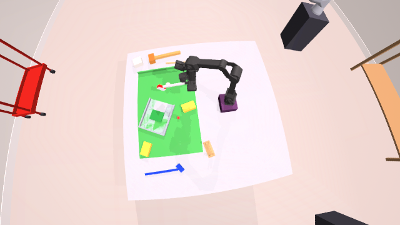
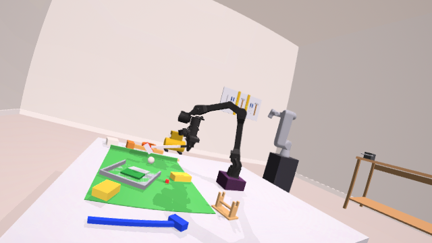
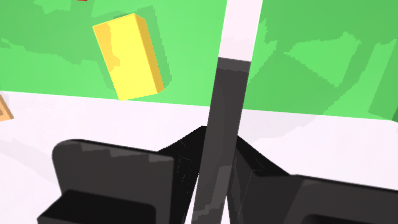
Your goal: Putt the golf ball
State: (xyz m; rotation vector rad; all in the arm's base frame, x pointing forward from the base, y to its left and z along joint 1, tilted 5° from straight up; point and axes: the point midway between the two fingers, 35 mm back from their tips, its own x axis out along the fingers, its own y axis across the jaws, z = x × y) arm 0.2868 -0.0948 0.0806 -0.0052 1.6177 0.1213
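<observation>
My gripper tip is 12 cm short of the red putter and 1 cm to the right of it. Also, from my gripper tip: wooden stand (14 cm behind, 44 cm to the left, 11 cm below); then white golf ball (20 cm ahead, 5 cm to the right, 11 cm below); then small red cube (9 cm ahead, 22 cm to the left, 13 cm below).
</observation>
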